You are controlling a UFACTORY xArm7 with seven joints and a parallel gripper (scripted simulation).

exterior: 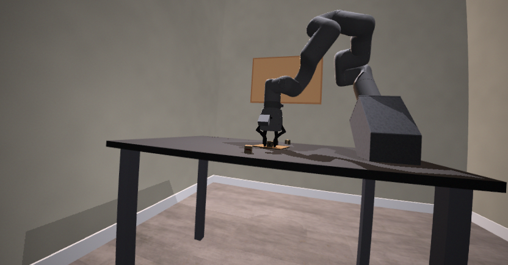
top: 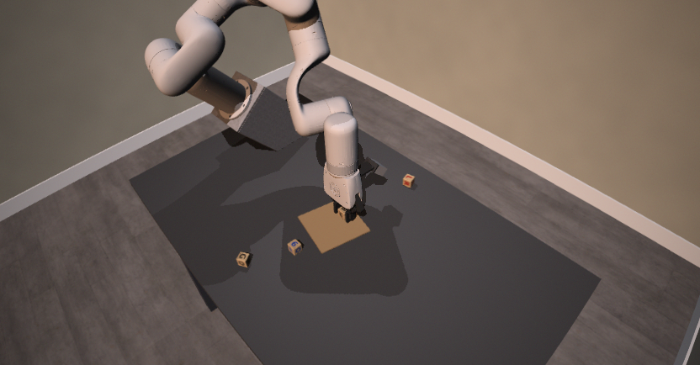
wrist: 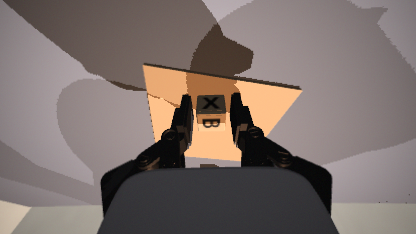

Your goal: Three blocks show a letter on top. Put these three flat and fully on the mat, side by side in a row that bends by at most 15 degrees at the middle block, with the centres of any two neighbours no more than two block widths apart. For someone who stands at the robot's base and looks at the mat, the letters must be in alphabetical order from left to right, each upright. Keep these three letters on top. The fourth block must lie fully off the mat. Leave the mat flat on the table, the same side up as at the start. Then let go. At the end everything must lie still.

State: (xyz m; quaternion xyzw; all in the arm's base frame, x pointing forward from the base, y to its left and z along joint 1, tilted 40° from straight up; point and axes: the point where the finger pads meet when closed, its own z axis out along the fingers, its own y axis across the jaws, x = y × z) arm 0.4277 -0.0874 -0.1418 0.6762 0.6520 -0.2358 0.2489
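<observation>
Right now my hand is 4 cm to the left of the tan mat and 2 cm above it.
</observation>
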